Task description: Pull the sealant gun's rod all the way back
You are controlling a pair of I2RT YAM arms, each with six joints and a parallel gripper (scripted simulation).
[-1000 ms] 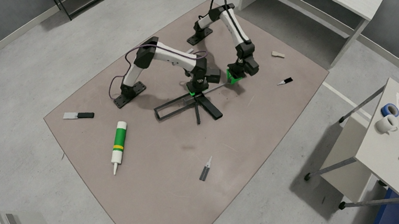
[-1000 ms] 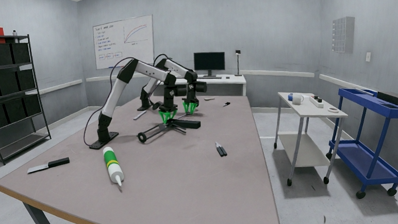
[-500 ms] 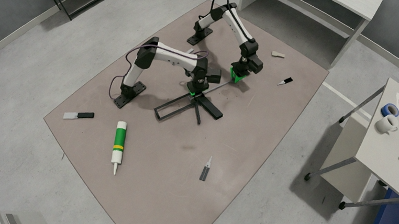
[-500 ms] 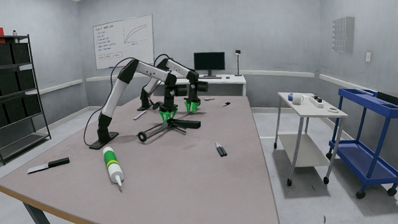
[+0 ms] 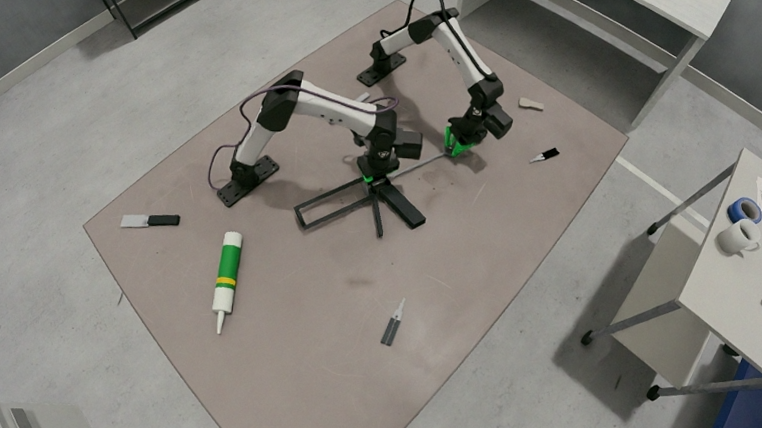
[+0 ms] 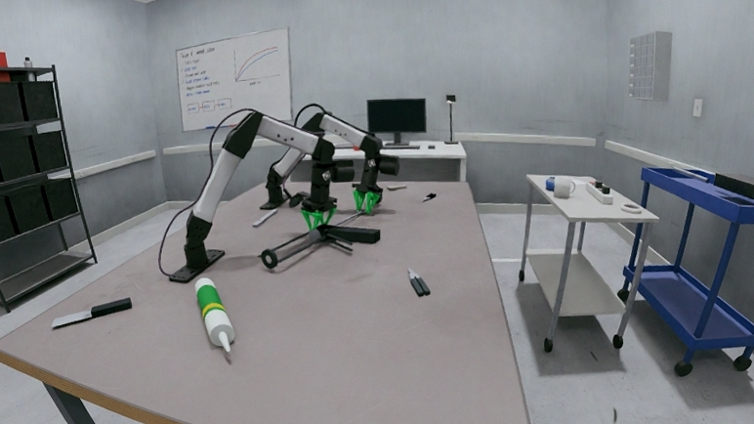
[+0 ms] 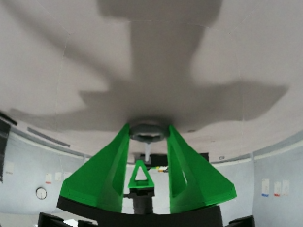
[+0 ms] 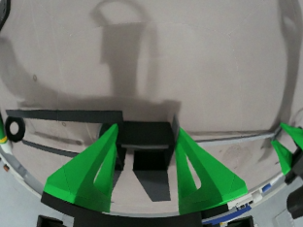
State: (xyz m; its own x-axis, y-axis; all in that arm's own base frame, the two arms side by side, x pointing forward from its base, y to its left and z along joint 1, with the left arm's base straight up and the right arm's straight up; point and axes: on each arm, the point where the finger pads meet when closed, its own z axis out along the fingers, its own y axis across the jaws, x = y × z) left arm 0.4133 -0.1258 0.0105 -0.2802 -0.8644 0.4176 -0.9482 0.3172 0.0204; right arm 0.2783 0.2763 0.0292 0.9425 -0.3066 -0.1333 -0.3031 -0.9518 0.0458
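Right now the thumb plate is 2 cm to the left of my right hand, 2 cm ahead of it and 1 cm below it. Round my right hand: grey bar: 25 cm behind, 16 cm to the left, 2 cm below; white cartridge: 50 cm to the right, 9 cm behind; pale piece: 58 cm to the left, 20 cm ahead, 2 cm below.
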